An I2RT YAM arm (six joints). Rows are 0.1 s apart.
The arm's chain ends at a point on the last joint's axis. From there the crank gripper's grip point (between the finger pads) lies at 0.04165 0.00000 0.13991 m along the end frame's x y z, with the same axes.
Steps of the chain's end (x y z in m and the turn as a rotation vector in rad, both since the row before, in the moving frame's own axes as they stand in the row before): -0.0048 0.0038 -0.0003 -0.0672 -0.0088 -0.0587; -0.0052 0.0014 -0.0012 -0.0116 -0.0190 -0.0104; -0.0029 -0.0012 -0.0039 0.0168 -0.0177 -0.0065; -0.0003 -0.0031 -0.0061 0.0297 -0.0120 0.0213; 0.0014 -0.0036 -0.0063 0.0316 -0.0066 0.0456; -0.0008 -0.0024 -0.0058 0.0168 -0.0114 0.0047; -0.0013 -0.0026 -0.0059 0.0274 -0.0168 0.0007; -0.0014 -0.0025 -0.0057 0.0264 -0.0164 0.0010; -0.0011 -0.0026 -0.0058 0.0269 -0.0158 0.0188
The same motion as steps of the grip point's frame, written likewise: -0.0058 0.0108 -0.0002 -0.0672 -0.0088 -0.0587; -0.0079 0.0026 -0.0004 -0.0116 -0.0190 -0.0104; -0.0054 -0.0038 -0.0032 0.0168 -0.0177 -0.0065; -0.0019 -0.0064 -0.0057 0.0297 -0.0120 0.0213; 0.0005 -0.0061 -0.0061 0.0316 -0.0066 0.0456; -0.0024 -0.0046 -0.0054 0.0168 -0.0114 0.0047; -0.0037 -0.0064 -0.0053 0.0274 -0.0168 0.0007; -0.0037 -0.0062 -0.0051 0.0264 -0.0164 0.0010; -0.0033 -0.0056 -0.0052 0.0269 -0.0158 0.0188
